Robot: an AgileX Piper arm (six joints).
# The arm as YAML. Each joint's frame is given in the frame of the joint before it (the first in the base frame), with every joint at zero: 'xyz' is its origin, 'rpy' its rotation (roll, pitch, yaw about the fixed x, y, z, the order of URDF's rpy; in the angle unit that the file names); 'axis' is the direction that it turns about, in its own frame. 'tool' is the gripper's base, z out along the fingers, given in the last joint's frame.
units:
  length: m
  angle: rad
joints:
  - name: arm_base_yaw
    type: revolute
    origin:
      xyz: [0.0, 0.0, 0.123]
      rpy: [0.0, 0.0, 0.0]
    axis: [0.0, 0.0, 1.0]
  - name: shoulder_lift
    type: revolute
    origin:
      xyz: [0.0, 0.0, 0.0]
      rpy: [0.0, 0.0, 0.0]
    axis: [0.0, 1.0, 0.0]
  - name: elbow
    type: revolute
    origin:
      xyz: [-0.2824, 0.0, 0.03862]
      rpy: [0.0, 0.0, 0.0]
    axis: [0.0, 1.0, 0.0]
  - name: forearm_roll
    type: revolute
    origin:
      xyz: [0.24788, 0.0, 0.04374]
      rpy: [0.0, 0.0, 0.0]
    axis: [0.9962, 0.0, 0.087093]
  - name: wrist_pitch
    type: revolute
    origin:
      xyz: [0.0, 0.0, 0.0]
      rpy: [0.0, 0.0, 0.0]
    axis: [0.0, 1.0, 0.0]
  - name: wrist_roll
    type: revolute
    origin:
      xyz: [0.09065, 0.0, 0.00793]
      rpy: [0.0, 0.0, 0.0]
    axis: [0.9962, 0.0, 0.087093]
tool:
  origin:
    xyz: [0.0, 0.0, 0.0]
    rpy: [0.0, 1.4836, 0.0]
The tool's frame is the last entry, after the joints.
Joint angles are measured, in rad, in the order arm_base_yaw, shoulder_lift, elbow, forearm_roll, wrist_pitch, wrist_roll. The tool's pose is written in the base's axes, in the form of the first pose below.
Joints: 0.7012 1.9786 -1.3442 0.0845 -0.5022 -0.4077
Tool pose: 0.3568, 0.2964, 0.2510, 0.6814, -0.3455, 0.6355, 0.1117
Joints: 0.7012 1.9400 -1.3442 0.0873 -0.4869 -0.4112
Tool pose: 0.3528, 0.2930, 0.2674, 0.6896, -0.3415, 0.6285, 0.1132
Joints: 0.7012 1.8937 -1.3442 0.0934 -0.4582 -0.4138
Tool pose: 0.3473, 0.2883, 0.2859, 0.6955, -0.3369, 0.6240, 0.1157
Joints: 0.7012 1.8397 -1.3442 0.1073 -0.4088 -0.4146
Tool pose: 0.3402, 0.2822, 0.3055, 0.6962, -0.3314, 0.6253, 0.1204
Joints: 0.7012 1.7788 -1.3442 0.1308 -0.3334 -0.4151
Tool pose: 0.3313, 0.2746, 0.3251, 0.6895, -0.3263, 0.6339, 0.1277
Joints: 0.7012 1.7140 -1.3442 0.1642 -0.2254 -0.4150
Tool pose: 0.3202, 0.2660, 0.3427, 0.6714, -0.3238, 0.6521, 0.1387
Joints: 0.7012 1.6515 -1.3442 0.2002 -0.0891 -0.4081
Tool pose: 0.3074, 0.2574, 0.3560, 0.6404, -0.3254, 0.6785, 0.1541
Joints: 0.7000 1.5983 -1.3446 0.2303 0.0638 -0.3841
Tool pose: 0.2943, 0.2496, 0.3637, 0.5973, -0.3285, 0.7109, 0.1731
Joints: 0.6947 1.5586 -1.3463 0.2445 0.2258 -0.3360
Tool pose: 0.2828, 0.2421, 0.3657, 0.5433, -0.3298, 0.7482, 0.1904
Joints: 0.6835 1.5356 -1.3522 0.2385 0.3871 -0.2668
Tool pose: 0.2748, 0.2343, 0.3631, 0.4828, -0.3255, 0.7881, 0.1996
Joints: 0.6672 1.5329 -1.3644 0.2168 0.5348 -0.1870
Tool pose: 0.2719, 0.2269, 0.3567, 0.4218, -0.3136, 0.8274, 0.1977
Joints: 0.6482 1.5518 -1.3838 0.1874 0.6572 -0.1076
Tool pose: 0.2746, 0.2210, 0.3475, 0.3661, -0.2945, 0.8628, 0.1868
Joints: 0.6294 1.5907 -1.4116 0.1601 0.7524 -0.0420
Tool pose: 0.2823, 0.2178, 0.3362, 0.3182, -0.2738, 0.8913, 0.1713
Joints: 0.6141 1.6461 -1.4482 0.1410 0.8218 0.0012
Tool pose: 0.2935, 0.2184, 0.3234, 0.2789, -0.2577, 0.9119, 0.1558
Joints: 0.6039 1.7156 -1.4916 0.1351 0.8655 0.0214
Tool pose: 0.3070, 0.2232, 0.3084, 0.2473, -0.2486, 0.9253, 0.1447
